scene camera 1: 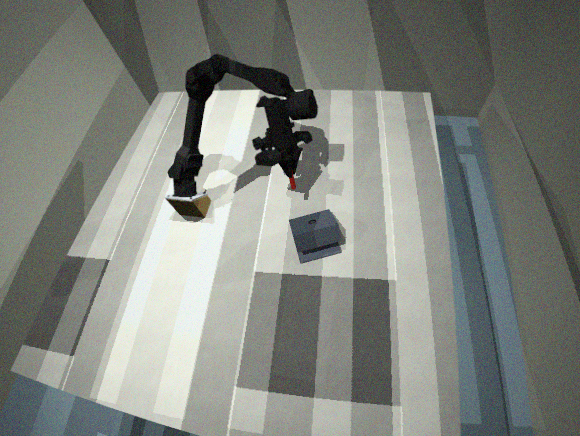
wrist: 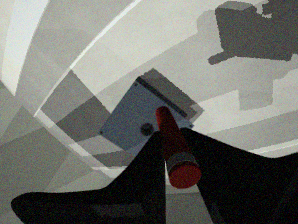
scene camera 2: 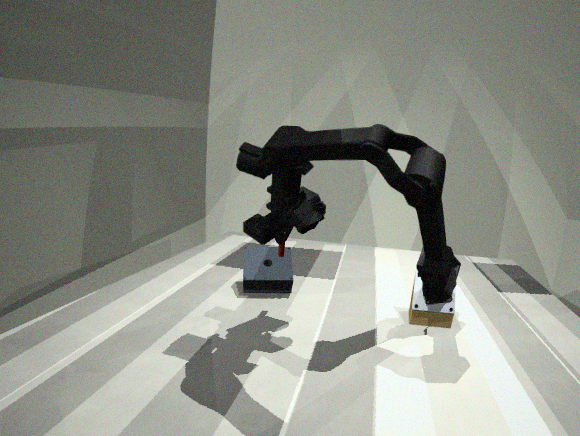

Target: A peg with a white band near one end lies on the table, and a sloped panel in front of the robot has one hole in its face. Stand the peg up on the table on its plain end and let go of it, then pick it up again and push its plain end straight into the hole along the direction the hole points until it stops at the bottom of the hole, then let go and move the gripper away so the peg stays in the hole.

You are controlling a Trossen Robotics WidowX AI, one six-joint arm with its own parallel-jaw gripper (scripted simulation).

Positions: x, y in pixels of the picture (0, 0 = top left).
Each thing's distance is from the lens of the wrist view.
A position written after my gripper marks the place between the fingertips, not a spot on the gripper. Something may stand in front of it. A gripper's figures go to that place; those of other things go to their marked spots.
my gripper (wrist: 170, 135): 10 cm
sloped panel (wrist: 138, 106): 23 cm
